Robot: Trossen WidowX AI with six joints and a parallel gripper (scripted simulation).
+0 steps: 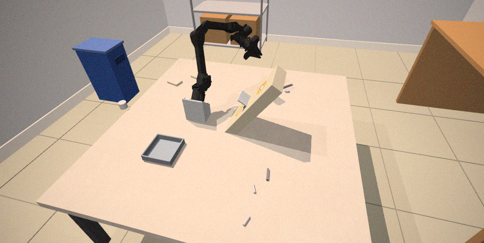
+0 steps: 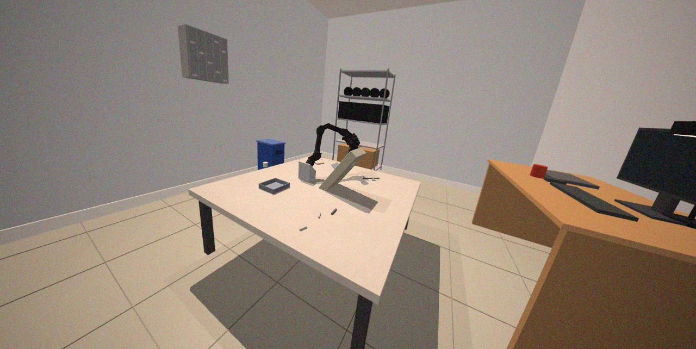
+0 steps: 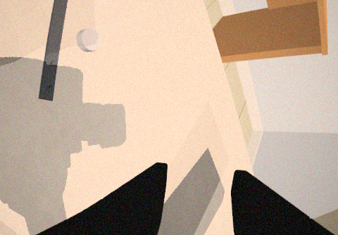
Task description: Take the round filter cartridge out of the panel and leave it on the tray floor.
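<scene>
The round white filter cartridge is 13 cm ahead of my gripper tip, 34 cm to the right of it and 1 cm above it. The rest, counted from my gripper tip: grey tray (28 cm behind, 68 cm to the right, 23 cm below); beige service panel (8 cm ahead, 35 cm to the right, 7 cm below).
</scene>
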